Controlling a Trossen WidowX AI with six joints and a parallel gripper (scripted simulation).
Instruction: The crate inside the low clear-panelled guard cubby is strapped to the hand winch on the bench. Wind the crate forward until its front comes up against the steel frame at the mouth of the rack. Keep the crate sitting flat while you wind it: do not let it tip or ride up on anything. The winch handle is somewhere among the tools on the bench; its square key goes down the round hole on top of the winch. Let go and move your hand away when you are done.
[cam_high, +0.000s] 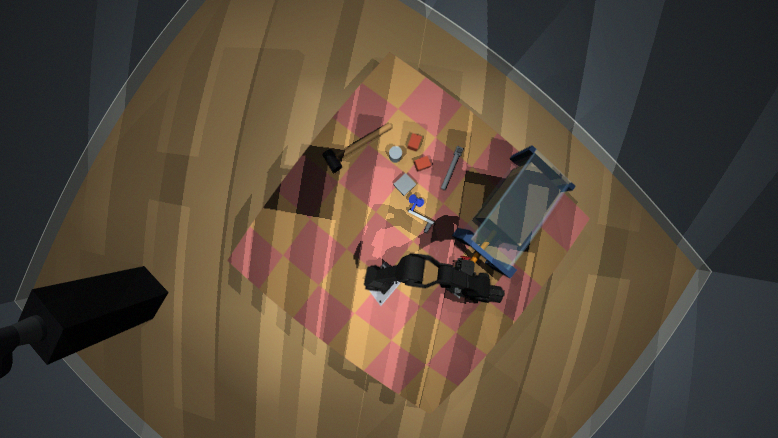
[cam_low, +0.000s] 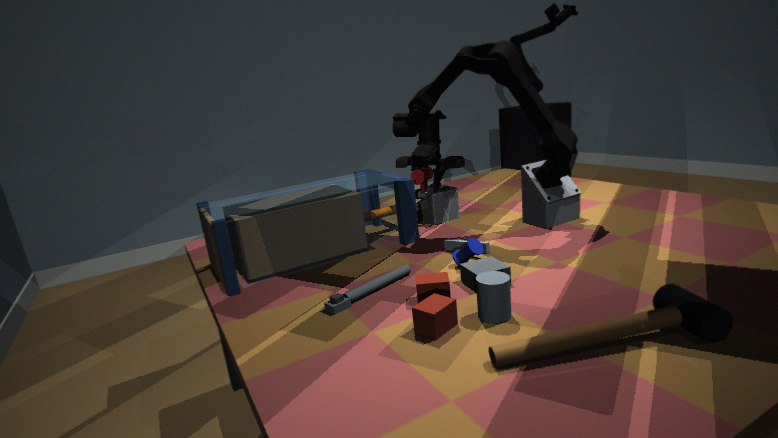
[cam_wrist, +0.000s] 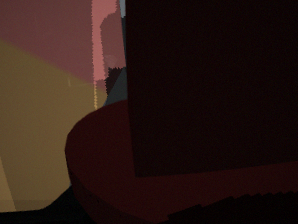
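Now: the grey crank arm 2 cm above my gripper tip, 1 cm to the left of it and 1 cm ahead of it. Also, from my gripper tip: grey winch 6 cm below, 5 cm behind, 4 cm to the right; blue-knobbed winch handle 28 cm to the left, 9 cm ahead, 7 cm below; red knob 5 cm above, 4 cm ahead, 3 cm to the left.
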